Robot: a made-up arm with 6 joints.
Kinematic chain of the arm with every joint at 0, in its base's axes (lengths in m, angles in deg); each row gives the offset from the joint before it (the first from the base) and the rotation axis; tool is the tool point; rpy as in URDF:
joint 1: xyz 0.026 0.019 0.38 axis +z
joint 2: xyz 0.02 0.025 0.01 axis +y
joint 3: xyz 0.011 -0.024 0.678 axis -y
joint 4: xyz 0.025 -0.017 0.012 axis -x
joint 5: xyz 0.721 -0.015 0 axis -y
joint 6: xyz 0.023 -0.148 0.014 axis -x
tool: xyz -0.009 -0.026 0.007 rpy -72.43 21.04 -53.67
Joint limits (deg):
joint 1: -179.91..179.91
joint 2: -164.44..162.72
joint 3: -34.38..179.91
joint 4: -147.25..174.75
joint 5: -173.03..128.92
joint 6: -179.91..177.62
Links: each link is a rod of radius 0.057 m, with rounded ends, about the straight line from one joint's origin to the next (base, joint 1, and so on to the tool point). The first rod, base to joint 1, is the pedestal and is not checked.
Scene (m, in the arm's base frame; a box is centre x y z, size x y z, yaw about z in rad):
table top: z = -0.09
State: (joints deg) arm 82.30 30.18 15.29 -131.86 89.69 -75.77
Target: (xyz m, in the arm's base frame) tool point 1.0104 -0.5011 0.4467
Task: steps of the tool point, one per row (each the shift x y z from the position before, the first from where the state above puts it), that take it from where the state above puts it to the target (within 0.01 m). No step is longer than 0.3 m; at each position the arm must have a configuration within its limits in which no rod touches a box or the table.
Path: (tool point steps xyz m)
1: 0.2662 -0.0399 -0.0256
2: 0.2491 -0.1057 -0.0258
3: 0.2161 -0.1659 -0.0257
4: 0.1686 -0.2158 -0.0256
5: 0.1097 -0.2522 -0.0260
6: 0.0433 -0.2729 -0.0256
7: -0.0264 -0.2762 -0.0257
8: -0.0950 -0.2617 -0.0255

